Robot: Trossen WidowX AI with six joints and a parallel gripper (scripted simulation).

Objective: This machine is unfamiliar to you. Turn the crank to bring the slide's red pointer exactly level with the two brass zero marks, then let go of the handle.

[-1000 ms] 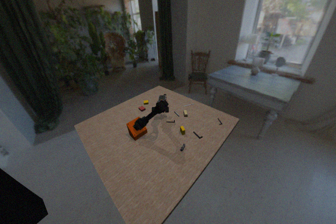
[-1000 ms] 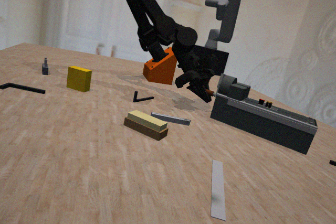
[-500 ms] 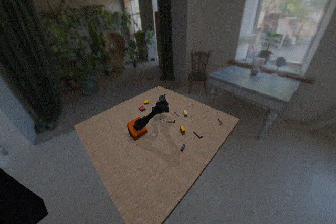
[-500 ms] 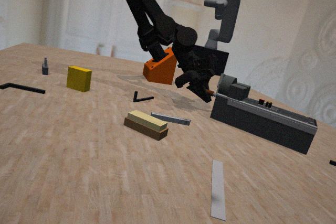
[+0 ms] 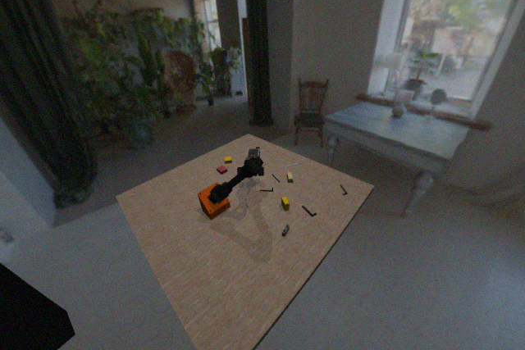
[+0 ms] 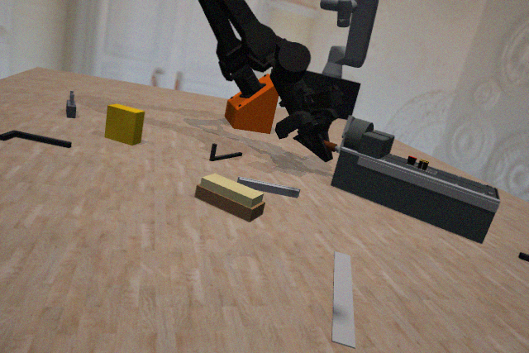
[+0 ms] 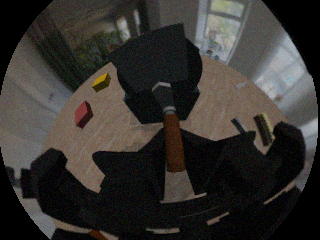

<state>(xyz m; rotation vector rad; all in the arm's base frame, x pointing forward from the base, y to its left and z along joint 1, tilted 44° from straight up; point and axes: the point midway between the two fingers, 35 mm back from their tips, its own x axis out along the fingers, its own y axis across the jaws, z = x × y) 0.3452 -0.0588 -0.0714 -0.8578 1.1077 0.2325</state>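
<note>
The brown crank handle is 2 cm behind my gripper tip, 1 cm to the right of it and 3 cm above it. From my gripper tip the other things lie so: red pointer: 12 cm ahead, 8 cm to the left, 5 cm above; then red block: 7 cm behind, 25 cm to the left, 2 cm below; then grey bar: 8 cm ahead, 16 cm to the right, 3 cm below.
</note>
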